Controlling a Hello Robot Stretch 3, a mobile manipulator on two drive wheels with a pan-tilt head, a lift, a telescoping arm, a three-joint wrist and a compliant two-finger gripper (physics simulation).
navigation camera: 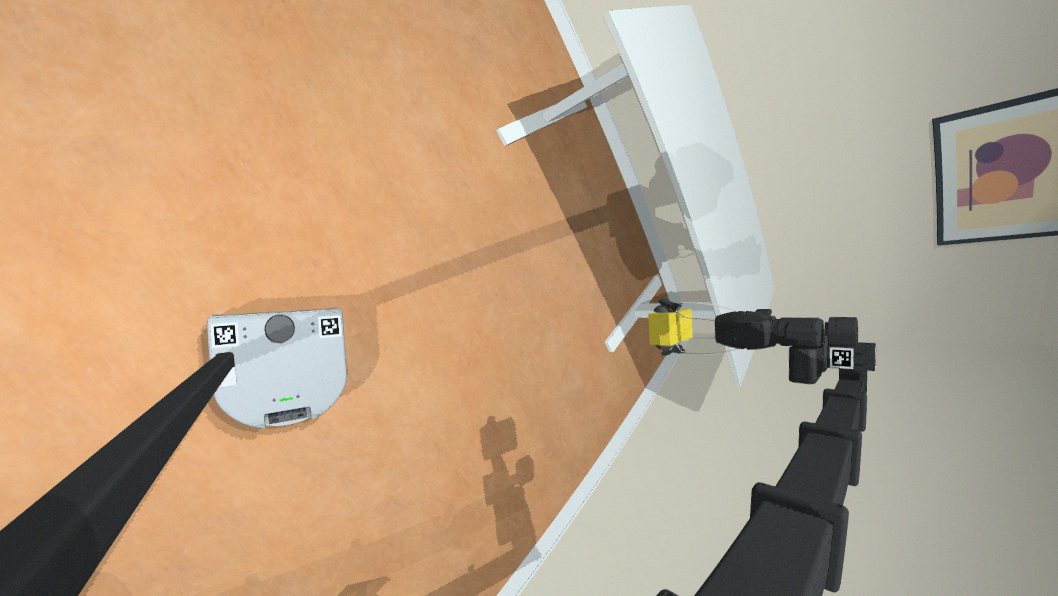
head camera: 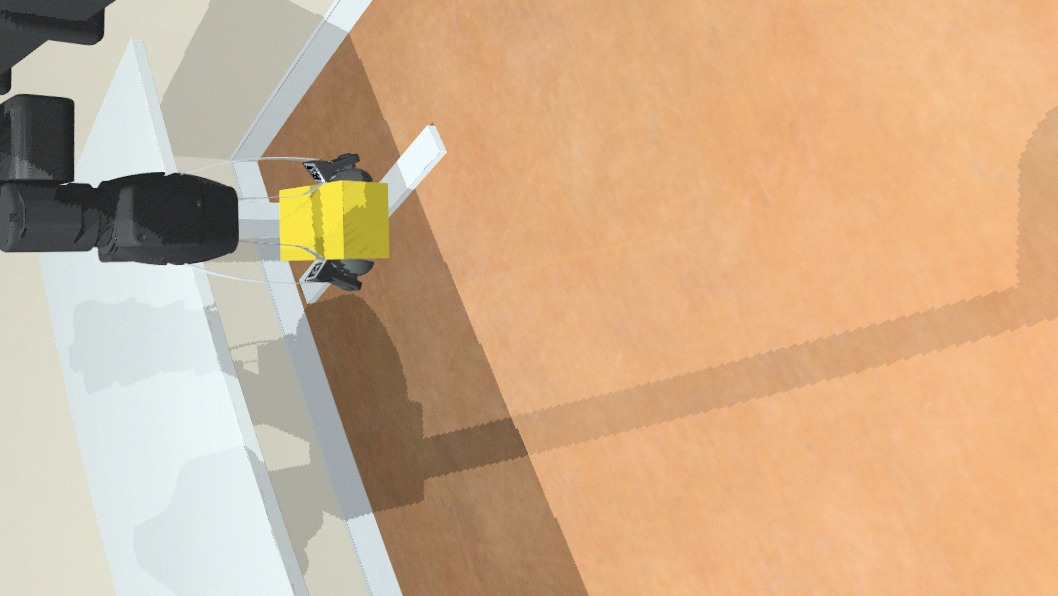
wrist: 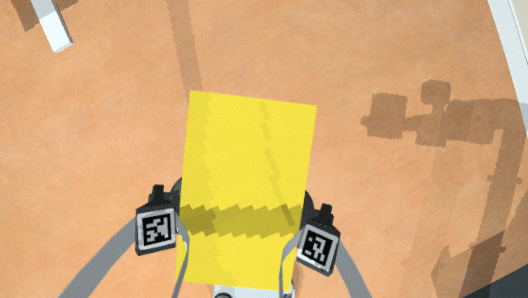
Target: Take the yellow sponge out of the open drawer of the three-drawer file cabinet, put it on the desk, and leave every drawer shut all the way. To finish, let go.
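The yellow sponge (head camera: 310,229) (navigation camera: 662,330) (wrist: 245,150) is a block held between the two fingertips. My gripper (head camera: 346,222) (navigation camera: 670,327) (wrist: 243,200) is shut on it, in the air off the desk's long front edge, near one end. The white desk (head camera: 133,277) (navigation camera: 655,44) stands along the wall; shadows of the robot fall across its top. The sponge is beside the desktop, not over it. In the wrist view a dark blue-grey corner (wrist: 507,286) shows at lower right, perhaps the file cabinet. Its drawers do not show in any view.
Desk feet (head camera: 423,151) (navigation camera: 618,333) (wrist: 59,37) reach out over the floor; one lies below the sponge in the head and navigation views. The robot's base (navigation camera: 296,370) is well back from the desk. The arm (navigation camera: 784,488) runs along the wall side. A picture (navigation camera: 1003,170) hangs on the wall.
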